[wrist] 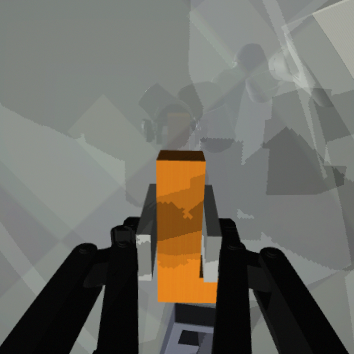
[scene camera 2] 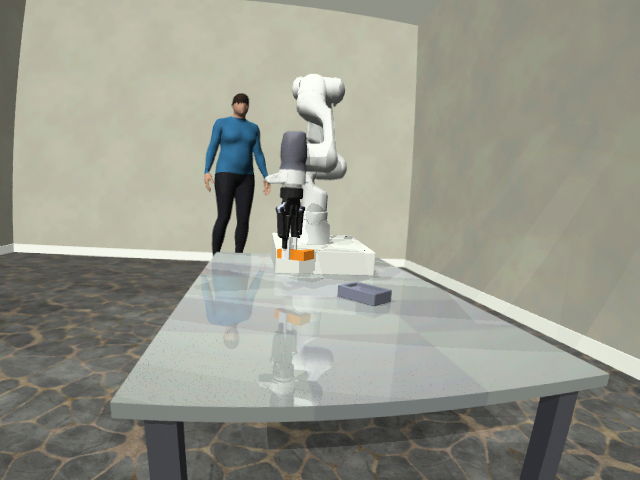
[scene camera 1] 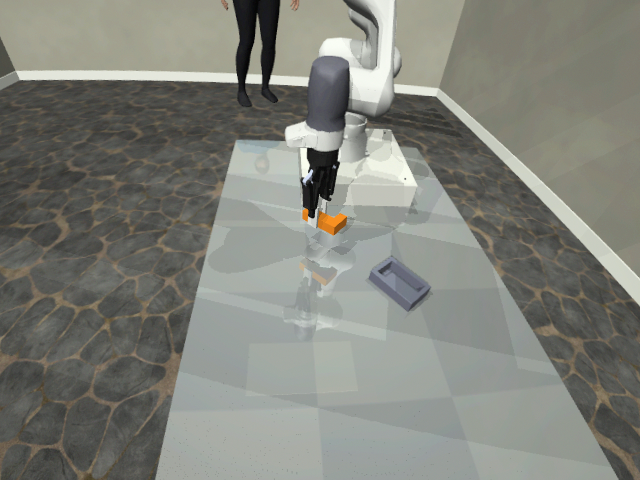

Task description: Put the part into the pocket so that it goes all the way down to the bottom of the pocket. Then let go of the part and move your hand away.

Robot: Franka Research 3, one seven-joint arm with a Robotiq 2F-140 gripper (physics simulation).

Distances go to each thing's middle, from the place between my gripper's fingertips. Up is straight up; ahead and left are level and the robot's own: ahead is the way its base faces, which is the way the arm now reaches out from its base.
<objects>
My gripper is now 20 mm to the right of the orange L-shaped part (wrist: 180, 174), 20 mm below it and 10 mm short of it. The rest, counted from my hand: grey block with pocket (scene camera 1: 403, 286) 240 mm to the left, 130 mm ahead, 70 mm below.
</objects>
